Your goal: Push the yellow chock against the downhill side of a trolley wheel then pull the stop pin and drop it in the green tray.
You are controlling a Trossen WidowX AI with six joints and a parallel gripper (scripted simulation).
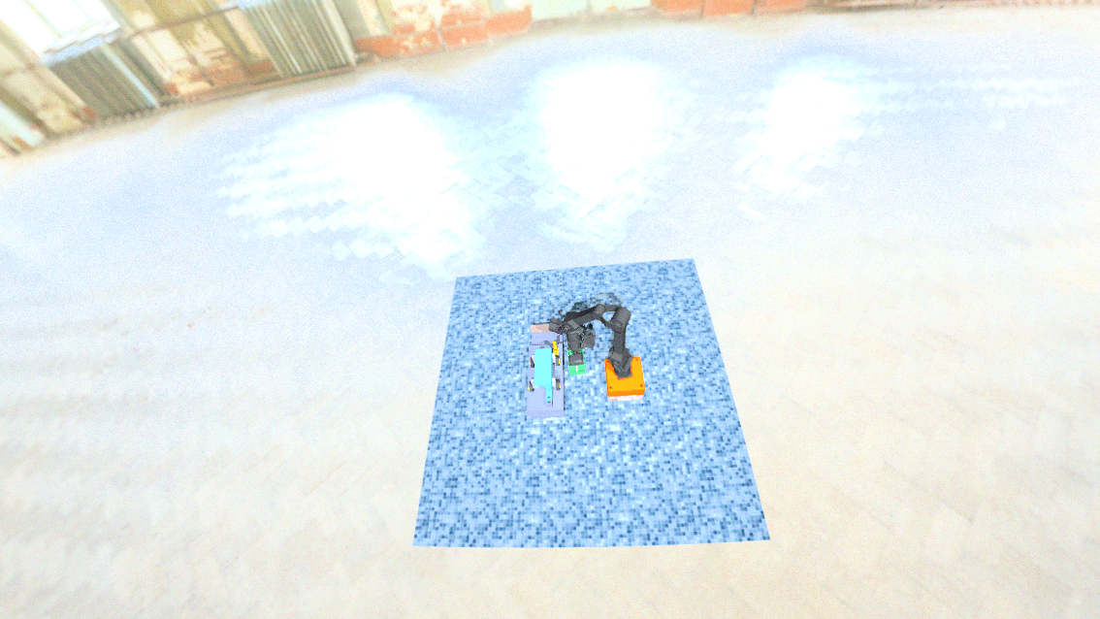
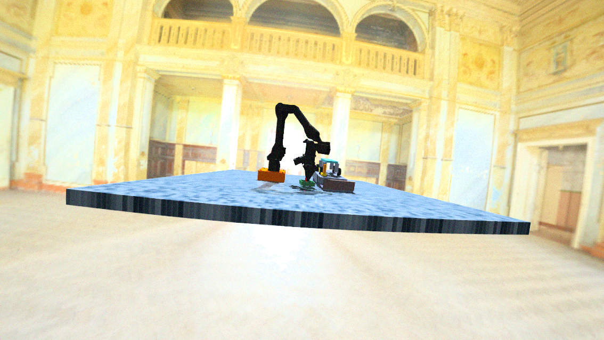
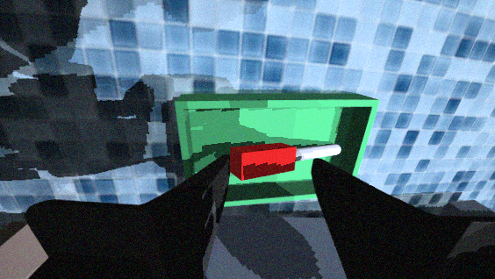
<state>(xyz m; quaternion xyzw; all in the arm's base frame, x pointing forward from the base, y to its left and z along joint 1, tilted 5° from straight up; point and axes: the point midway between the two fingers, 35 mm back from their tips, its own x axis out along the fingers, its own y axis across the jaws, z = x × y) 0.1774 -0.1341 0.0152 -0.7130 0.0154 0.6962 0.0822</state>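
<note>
Now: gripper tip 1 cm to the right of the red-headed stop pin and 1 cm above it. The rest, counted from my gripper tip: green tray: 4 cm below, 1 cm to the left; yellow chock: 8 cm ahead, 5 cm above, 2 cm to the right; lilac ramp: 15 cm ahead, 7 cm to the left, 2 cm above.
</note>
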